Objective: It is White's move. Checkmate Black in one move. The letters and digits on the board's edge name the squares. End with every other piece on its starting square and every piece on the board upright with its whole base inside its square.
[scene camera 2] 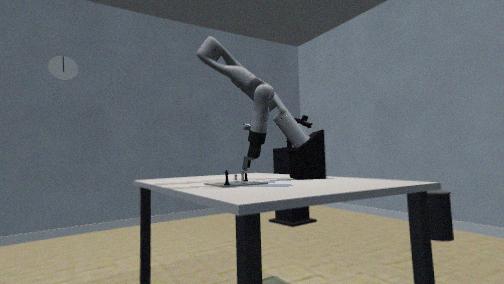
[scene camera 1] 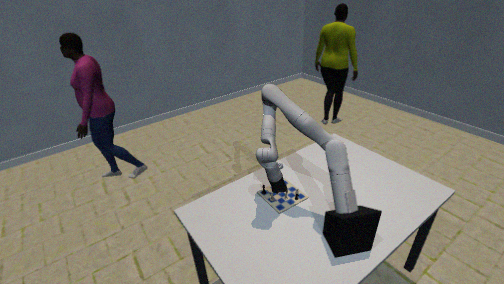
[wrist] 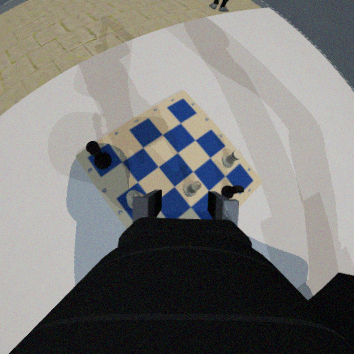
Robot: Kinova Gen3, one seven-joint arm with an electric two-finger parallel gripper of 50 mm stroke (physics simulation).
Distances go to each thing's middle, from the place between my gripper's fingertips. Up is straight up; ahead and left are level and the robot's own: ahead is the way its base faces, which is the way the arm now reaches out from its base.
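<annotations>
Position of my gripper: 7 cm above the chessboard (scene camera 1: pixel 280 204), 3 cm short of it and 4 cm to the left of it.
</annotations>
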